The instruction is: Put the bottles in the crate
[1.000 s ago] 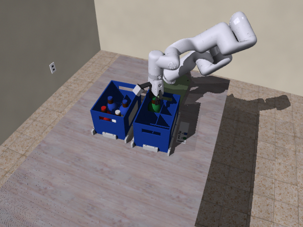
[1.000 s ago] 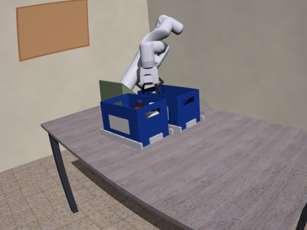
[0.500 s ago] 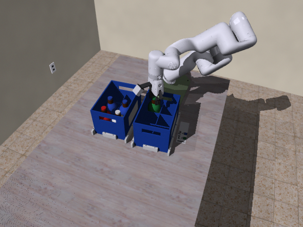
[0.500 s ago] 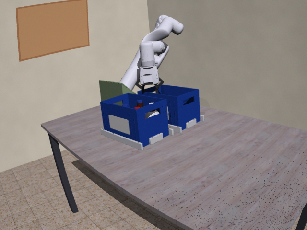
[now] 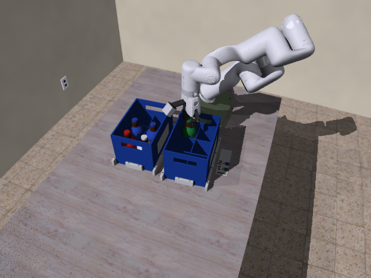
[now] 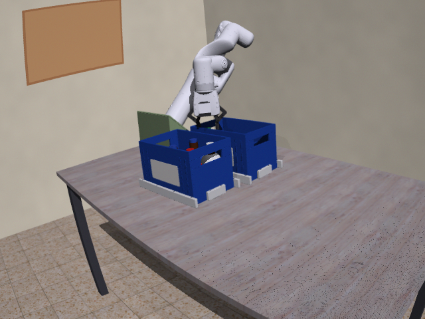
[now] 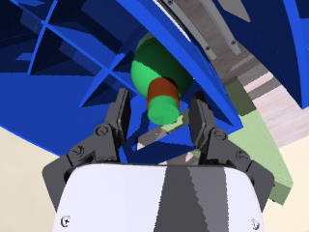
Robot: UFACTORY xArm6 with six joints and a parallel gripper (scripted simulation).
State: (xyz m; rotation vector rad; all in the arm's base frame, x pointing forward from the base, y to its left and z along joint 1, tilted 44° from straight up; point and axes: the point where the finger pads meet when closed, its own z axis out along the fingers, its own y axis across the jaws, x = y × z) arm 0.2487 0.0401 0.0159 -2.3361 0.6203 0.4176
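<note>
My gripper is now 70 mm above the green-labelled bottle. From my hand the other things lie so: white-labelled bottle: 190 mm ahead, 110 mm to the right, 70 mm below; blue-labelled bottle: 130 mm to the right, 110 mm ahead, 70 mm below; pick list: 190 mm to the left, 160 mm below, 20 mm ahead.
</note>
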